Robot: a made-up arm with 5 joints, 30 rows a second.
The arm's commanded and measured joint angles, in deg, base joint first. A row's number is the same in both.
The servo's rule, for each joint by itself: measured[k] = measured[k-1] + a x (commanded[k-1-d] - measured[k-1]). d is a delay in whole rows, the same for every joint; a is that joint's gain. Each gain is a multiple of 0.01, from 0.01 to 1. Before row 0 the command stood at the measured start. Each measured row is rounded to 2 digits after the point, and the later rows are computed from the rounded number. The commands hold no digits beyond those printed.
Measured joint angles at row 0:
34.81 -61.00 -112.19 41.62 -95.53
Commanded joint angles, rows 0 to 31:
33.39 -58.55 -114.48 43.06 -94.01
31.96 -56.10 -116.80 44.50 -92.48
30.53 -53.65 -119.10 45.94 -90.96
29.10 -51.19 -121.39 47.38 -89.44
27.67 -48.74 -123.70 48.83 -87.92
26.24 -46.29 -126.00 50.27 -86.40
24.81 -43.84 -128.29 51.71 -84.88
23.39 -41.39 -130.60 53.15 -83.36
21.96 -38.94 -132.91 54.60 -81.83
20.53 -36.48 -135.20 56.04 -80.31
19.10 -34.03 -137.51 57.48 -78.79
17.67 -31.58 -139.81 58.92 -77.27
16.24 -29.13 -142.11 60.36 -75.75
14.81 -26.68 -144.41 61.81 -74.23
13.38 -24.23 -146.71 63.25 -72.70
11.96 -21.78 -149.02 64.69 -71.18
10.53 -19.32 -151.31 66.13 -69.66
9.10 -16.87 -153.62 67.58 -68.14
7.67 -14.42 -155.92 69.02 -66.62
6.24 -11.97 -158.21 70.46 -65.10
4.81 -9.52 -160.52 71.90 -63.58
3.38 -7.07 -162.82 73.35 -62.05
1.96 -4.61 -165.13 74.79 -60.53
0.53 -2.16 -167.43 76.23 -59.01
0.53 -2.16 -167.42 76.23 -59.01
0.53 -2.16 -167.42 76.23 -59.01
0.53 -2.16 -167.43 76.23 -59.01
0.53 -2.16 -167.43 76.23 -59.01
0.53 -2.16 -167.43 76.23 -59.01
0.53 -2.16 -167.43 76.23 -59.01
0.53 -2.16 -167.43 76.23 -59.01
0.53 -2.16 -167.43 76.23 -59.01
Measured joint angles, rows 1 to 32:
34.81 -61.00 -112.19 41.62 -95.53
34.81 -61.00 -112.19 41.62 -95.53
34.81 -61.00 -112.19 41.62 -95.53
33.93 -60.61 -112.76 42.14 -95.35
32.71 -59.89 -113.77 42.99 -95.01
31.36 -58.89 -115.10 44.05 -94.52
29.96 -57.66 -116.67 45.25 -93.91
28.54 -56.23 -118.43 46.54 -93.19
27.11 -54.64 -120.32 47.88 -92.38
25.68 -52.91 -122.31 49.26 -91.48
24.26 -51.07 -124.38 50.66 -90.51
22.83 -49.13 -126.51 52.08 -89.47
21.40 -47.11 -128.68 53.51 -88.37
19.97 -45.02 -130.89 54.94 -87.22
18.54 -42.87 -133.12 56.37 -86.03
17.11 -40.67 -135.37 57.81 -84.80
15.68 -38.43 -137.63 59.25 -83.53
14.25 -36.16 -139.90 60.69 -82.23
12.83 -33.86 -142.18 62.13 -80.90
11.40 -31.53 -144.46 63.57 -79.55
9.97 -29.18 -146.75 65.01 -78.18
8.54 -26.82 -149.04 66.45 -76.79
7.11 -24.44 -151.33 67.89 -75.39
5.68 -22.05 -153.63 69.33 -73.97
4.25 -19.65 -155.93 70.78 -72.54
2.83 -17.24 -158.23 72.22 -71.10
1.40 -14.83 -160.53 73.66 -69.65
0.86 -12.80 -162.25 74.59 -68.37
0.66 -11.10 -163.54 75.18 -67.25
0.58 -9.67 -164.51 75.56 -66.26
0.55 -8.47 -165.24 75.80 -65.39
0.54 -7.46 -165.79 75.95 -64.62
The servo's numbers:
d 3
a 0.62 0.16 0.25 0.36 0.12

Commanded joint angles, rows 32 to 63:
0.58 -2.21 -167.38 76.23 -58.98
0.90 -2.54 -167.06 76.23 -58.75
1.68 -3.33 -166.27 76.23 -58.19
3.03 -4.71 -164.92 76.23 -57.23
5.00 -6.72 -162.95 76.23 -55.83
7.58 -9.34 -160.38 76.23 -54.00
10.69 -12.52 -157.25 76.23 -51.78
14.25 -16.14 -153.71 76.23 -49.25
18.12 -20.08 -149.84 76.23 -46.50
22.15 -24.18 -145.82 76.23 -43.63
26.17 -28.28 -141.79 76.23 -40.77
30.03 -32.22 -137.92 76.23 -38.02
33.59 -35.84 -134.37 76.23 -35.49
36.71 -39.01 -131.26 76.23 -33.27
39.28 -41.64 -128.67 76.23 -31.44
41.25 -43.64 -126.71 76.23 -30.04
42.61 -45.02 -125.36 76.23 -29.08
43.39 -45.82 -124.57 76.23 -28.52
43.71 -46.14 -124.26 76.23 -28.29
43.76 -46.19 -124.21 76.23 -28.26
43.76 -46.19 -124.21 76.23 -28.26
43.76 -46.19 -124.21 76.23 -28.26
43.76 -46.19 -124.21 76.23 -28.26
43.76 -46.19 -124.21 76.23 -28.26
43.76 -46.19 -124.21 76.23 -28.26
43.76 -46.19 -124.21 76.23 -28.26
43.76 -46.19 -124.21 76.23 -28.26
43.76 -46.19 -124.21 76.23 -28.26
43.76 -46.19 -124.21 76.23 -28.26
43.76 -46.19 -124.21 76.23 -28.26
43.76 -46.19 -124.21 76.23 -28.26
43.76 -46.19 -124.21 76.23 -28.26
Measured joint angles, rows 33 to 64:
0.53 -6.61 -166.20 76.05 -63.95
0.53 -5.90 -166.51 76.11 -63.36
0.53 -5.30 -166.74 76.15 -62.84
0.56 -4.81 -166.90 76.18 -62.38
0.77 -4.45 -166.94 76.20 -61.94
1.33 -4.27 -166.77 76.21 -61.49
2.38 -4.34 -166.31 76.22 -60.98
4.00 -4.72 -165.47 76.22 -60.36
6.22 -5.46 -164.20 76.22 -59.60
8.99 -6.59 -162.46 76.22 -58.66
12.25 -8.12 -160.27 76.22 -57.53
15.89 -10.03 -157.66 76.22 -56.21
19.77 -12.29 -154.70 76.22 -54.70
23.74 -14.85 -151.47 76.22 -53.03
27.64 -17.63 -148.08 76.22 -51.23
31.33 -20.54 -144.65 76.22 -49.34
34.67 -23.50 -141.30 76.22 -47.41
37.53 -26.40 -138.14 76.22 -45.49
39.84 -29.16 -135.28 76.22 -43.64
41.56 -31.70 -132.80 76.22 -41.89
42.69 -33.96 -130.74 76.22 -40.29
43.32 -35.91 -129.12 76.22 -38.85
43.59 -37.55 -127.89 76.22 -37.58
43.70 -38.93 -126.97 76.22 -36.46
43.74 -40.09 -126.28 76.22 -35.48
43.75 -41.07 -125.76 76.22 -34.61
43.76 -41.89 -125.37 76.22 -33.85
43.76 -42.58 -125.08 76.22 -33.18
43.76 -43.16 -124.86 76.22 -32.59
43.76 -43.64 -124.70 76.22 -32.07
43.76 -44.05 -124.58 76.22 -31.61
43.76 -44.39 -124.49 76.22 -31.21

